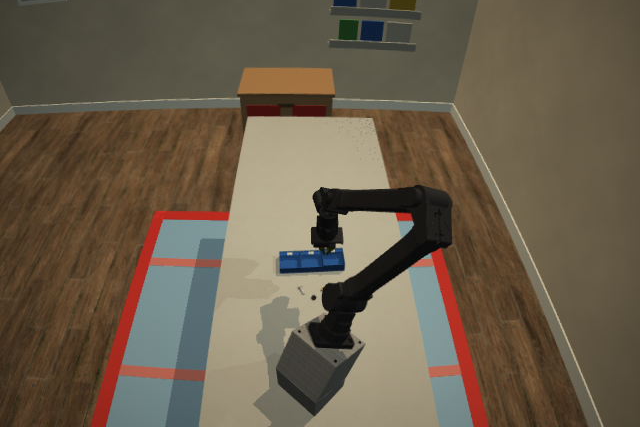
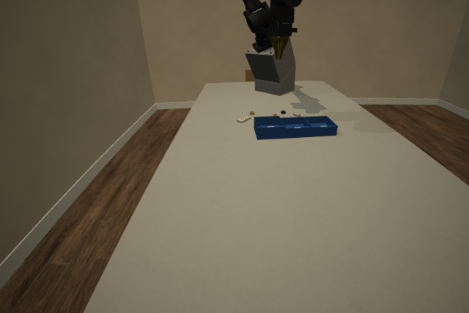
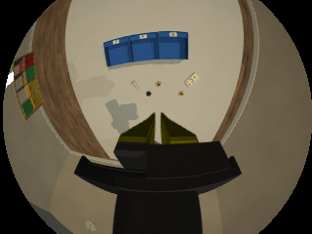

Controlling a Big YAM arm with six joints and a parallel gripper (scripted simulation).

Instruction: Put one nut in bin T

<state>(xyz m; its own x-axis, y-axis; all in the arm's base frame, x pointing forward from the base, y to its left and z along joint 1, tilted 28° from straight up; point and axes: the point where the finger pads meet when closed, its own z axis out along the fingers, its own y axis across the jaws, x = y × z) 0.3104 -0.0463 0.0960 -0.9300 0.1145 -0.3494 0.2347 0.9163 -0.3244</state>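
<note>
Right now my hand is 20 cm above the blue bin unit, 12 cm short of it and 1 cm to the right of it. From my hand the other things lie so: small grey screw (21 cm below, 8 cm to the left, 1 cm ahead); then black nut (21 cm below, 4 cm to the left, 4 cm behind); then white domino (21 cm below, 12 cm to the right, 2 cm behind).
</note>
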